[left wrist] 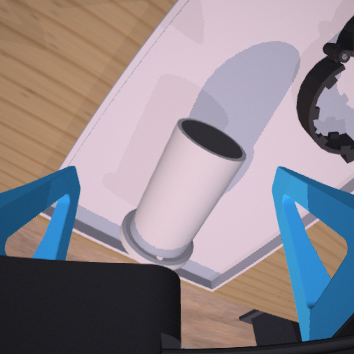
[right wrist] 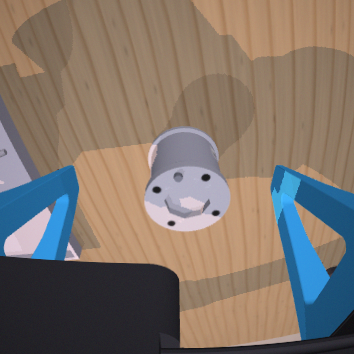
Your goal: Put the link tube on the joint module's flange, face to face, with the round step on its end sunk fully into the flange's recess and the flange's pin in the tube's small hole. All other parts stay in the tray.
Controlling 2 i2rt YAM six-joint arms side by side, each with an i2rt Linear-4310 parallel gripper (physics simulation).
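Frame: origin at the left arm's base, x ahead, y left, z up, level; metres.
Where they show: left gripper, fingertip midpoint: [left wrist: 175, 177]; right gripper, fingertip midpoint: [right wrist: 174, 176].
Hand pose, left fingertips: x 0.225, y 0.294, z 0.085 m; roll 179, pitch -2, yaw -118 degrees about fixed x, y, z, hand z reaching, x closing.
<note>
Things, the pixels of their top centre, and the offset from my left fingertips. "*": a spot on its surface instead.
- white link tube, top centre: [left wrist: 181, 232] dx -0.053, dy +0.024, dz -0.017 m
- tray, top centre: [left wrist: 304, 107] dx -0.037, dy -0.085, dz -0.069 m
- grey joint module, top centre: [right wrist: 187, 205] dx +0.094, dy -0.409, dz -0.021 m
- black hinged clamp ring, surface spot: [left wrist: 312, 107] * dx -0.034, dy -0.087, dz -0.058 m
- tray's edge, surface spot: [right wrist: 20, 145] * dx +0.081, dy -0.263, dz -0.079 m
The white link tube [left wrist: 185, 192] stands upright on its flanged end near a corner of the tray [left wrist: 150, 100], its dark open end facing up. My left gripper [left wrist: 175, 177] is open above the tube, with its fingers well apart on either side and not touching it. The grey joint module [right wrist: 185, 155] stands upright on the wooden table in the right wrist view. Its round flange faces up, with a central recess, several dark holes and a small round feature near the rim. My right gripper [right wrist: 174, 176] is open above the module, one finger on each side, touching nothing.
A black hinged clamp ring [left wrist: 312, 107] lies open in the tray, at the right of the left wrist view. A dark block-like part [left wrist: 275, 327] shows below the tray. The tray's edge [right wrist: 20, 145] is at the left of the right wrist view.
</note>
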